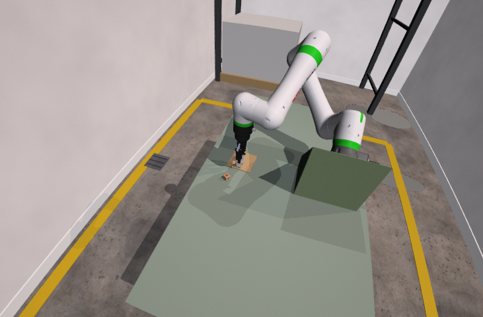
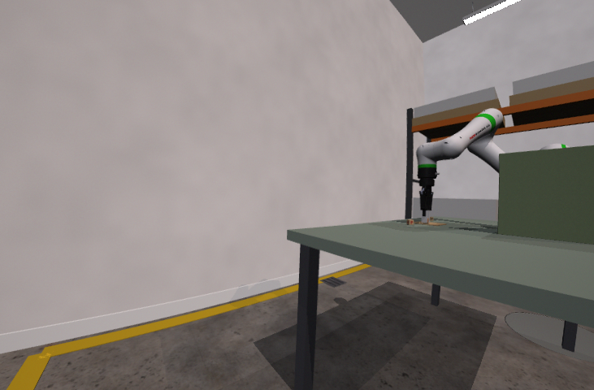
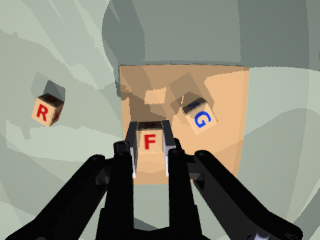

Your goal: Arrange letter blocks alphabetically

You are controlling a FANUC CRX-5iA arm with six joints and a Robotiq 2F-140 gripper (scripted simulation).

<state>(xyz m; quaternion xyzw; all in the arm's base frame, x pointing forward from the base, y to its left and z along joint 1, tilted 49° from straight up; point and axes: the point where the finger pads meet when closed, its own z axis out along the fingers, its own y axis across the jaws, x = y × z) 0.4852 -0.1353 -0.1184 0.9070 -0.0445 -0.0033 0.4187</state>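
Right now the tan mat is 4 cm to the right of my hand and 4 cm below it. From my hand the other things lie so: R block: 11 cm to the left, 4 cm ahead, 3 cm below.
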